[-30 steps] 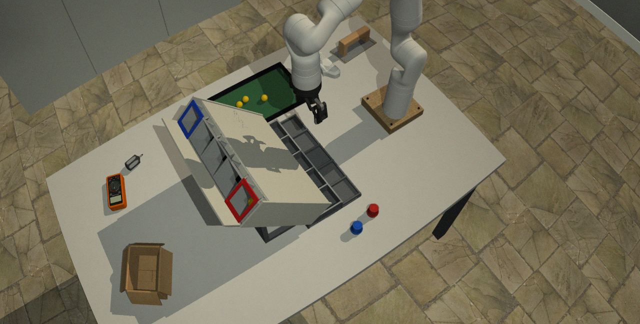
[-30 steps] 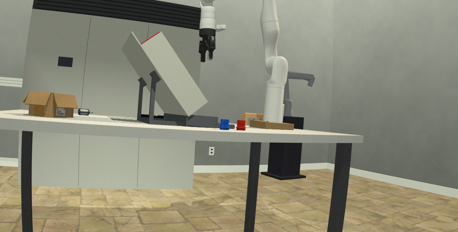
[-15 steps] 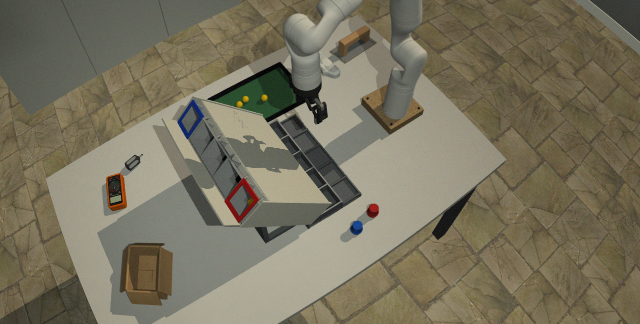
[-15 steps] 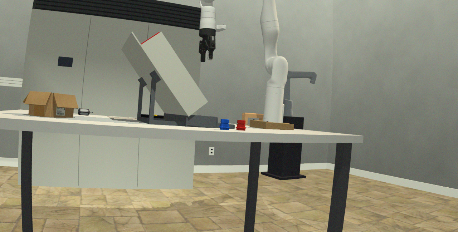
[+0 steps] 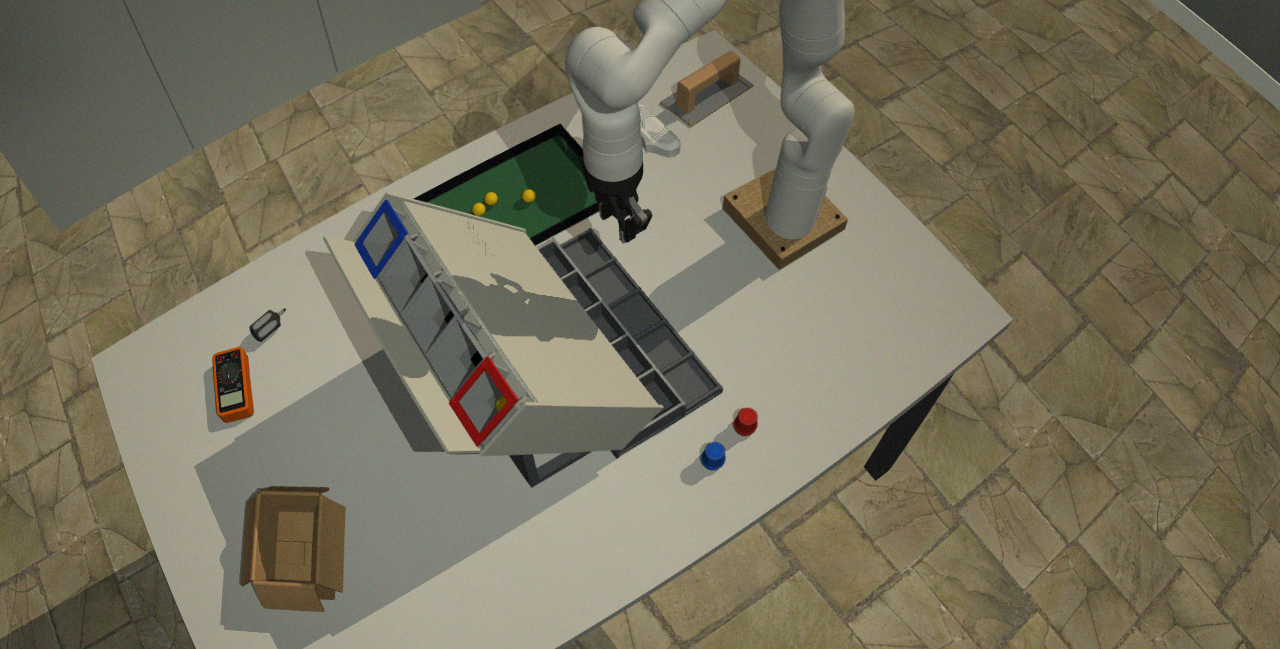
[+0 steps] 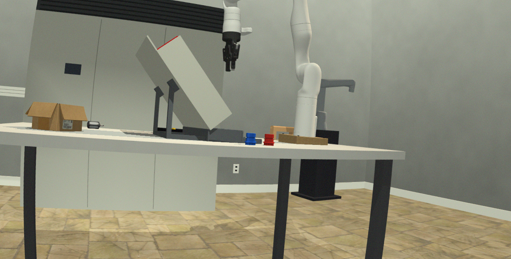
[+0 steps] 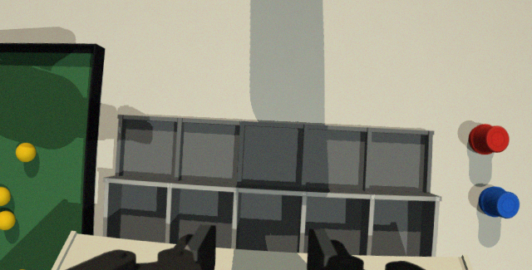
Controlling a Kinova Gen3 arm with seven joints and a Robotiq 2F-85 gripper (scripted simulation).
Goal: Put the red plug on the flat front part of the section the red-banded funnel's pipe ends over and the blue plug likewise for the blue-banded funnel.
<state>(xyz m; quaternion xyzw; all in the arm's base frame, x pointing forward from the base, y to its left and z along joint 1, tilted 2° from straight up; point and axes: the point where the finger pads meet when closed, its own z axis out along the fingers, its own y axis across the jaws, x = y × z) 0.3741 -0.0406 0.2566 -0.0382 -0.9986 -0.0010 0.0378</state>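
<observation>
Now: hand 330 mm to the left of the green marble tray and 290 mm above it. Also, from my hand: dark object: 490 mm ahead, 400 mm to the right, 280 mm below; then beige cover: 150 mm ahead, 20 mm to the right, 90 mm below; then cardboard box: 650 mm ahead, 10 mm to the left, 250 mm below.
</observation>
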